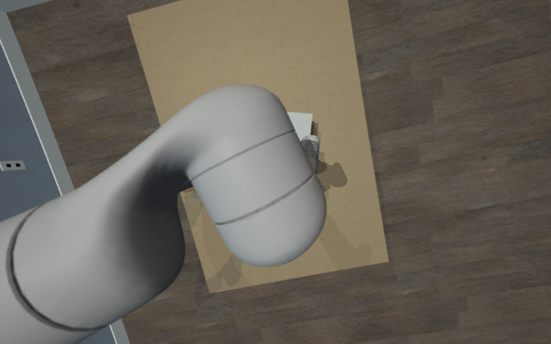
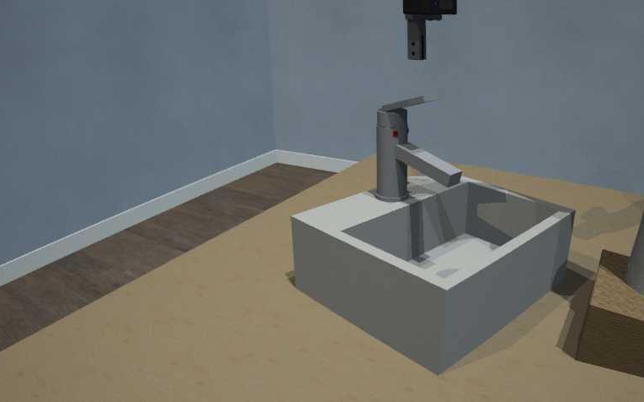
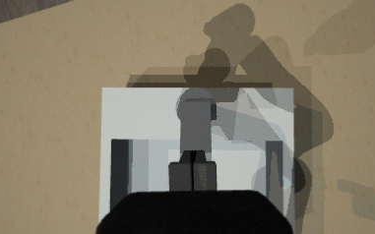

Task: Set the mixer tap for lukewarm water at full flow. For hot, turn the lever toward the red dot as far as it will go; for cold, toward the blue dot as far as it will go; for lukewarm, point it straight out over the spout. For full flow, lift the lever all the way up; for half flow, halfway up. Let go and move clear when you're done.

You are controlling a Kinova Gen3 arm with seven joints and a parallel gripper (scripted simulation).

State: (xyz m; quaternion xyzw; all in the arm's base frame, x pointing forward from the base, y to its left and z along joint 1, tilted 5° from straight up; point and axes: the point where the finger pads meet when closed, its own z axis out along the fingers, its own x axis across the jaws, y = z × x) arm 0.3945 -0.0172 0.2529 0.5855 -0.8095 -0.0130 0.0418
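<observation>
Right now my hand is 1 cm short of the flat lever, 1 cm to the left of it and 8 cm above it. From my hand the other things lie so: grey square sink (6 cm behind, 2 cm to the left, 32 cm below); grey mixer tap (3 cm ahead, 1 cm to the right, 13 cm below).
</observation>
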